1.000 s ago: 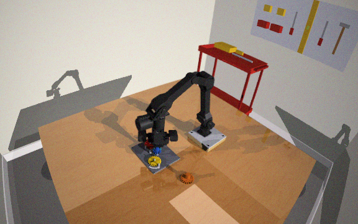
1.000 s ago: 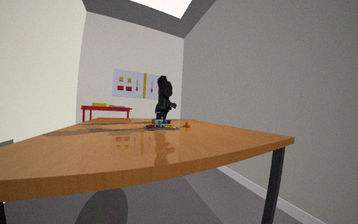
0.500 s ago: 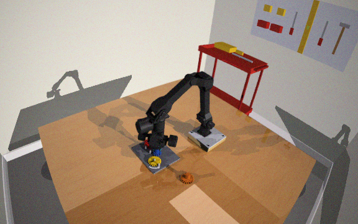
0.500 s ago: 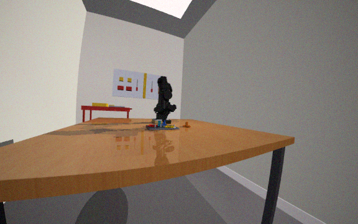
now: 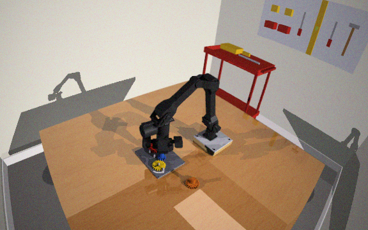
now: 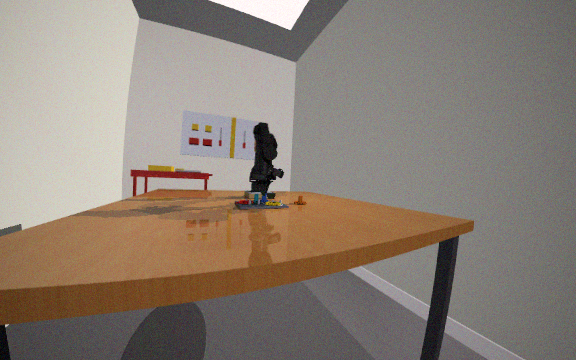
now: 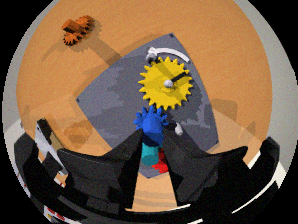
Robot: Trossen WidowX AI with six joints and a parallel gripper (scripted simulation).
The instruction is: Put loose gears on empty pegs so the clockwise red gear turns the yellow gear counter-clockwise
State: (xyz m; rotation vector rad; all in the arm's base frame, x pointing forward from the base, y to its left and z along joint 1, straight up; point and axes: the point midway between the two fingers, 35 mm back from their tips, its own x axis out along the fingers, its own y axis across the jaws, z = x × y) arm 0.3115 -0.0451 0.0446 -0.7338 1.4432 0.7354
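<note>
Now: the teal gear 3 cm to the right of my gripper tip, 2 cm below it and 2 cm behind it. Also, from my gripper tip: orange gear (21 cm to the left, 3 cm below, 2 cm behind); yellow gear (4 cm ahead, 3 cm to the left, 3 cm below); red gear (8 cm to the right, 3 cm below, 1 cm behind).
</note>
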